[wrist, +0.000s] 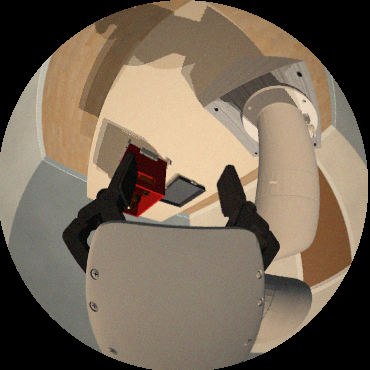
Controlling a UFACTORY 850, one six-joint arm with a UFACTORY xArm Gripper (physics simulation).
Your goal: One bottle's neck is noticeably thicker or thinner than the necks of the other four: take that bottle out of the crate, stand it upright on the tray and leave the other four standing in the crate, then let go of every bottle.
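Note:
The red crate [159, 175] stands on the table left of centre, partly hidden behind the left finger. Brownish bottle parts [135, 198] show dimly inside it; I cannot count them or compare their necks. The dark grey tray [184, 191] with a black rim lies just right of the crate; no bottle shows on it. My gripper [179, 168] is open and empty, high above the table, with its left finger overlapping the crate in the view and its right finger to the right of the tray.
The pale table [150, 100] carries the crate and tray. The robot's grey base block [227, 95] stands at the upper right, with the thick arm [287, 175] running down the right side. Shadows fall across the table's far part and left of the crate.

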